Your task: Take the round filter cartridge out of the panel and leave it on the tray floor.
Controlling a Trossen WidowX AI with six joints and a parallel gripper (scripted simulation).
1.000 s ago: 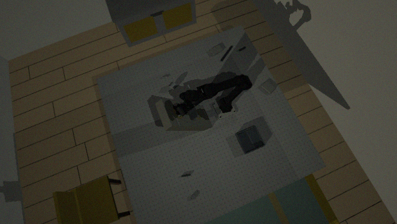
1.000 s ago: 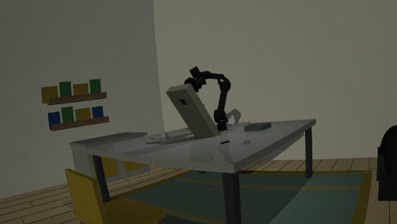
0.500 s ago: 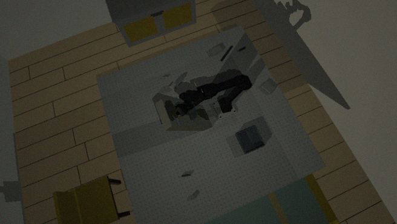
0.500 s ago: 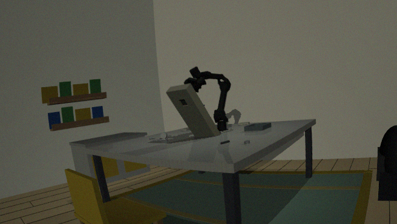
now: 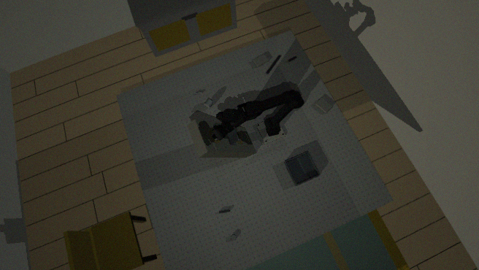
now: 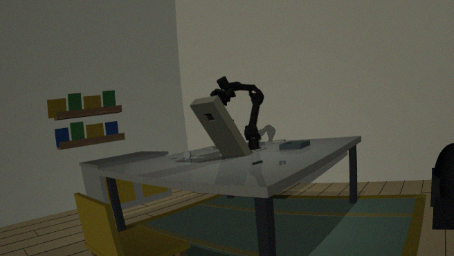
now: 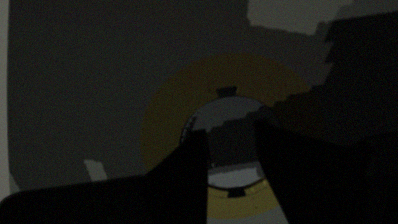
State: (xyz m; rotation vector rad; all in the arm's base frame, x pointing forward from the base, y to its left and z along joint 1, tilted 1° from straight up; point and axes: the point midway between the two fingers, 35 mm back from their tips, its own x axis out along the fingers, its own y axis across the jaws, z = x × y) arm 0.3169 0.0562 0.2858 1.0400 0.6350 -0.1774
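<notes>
Now: gripper tip 1 cm short of the round grey filter cartridge and 1 cm above it. Round my gripper tip: dark square tray (45 cm behind, 27 cm below, 20 cm to the left).
</notes>
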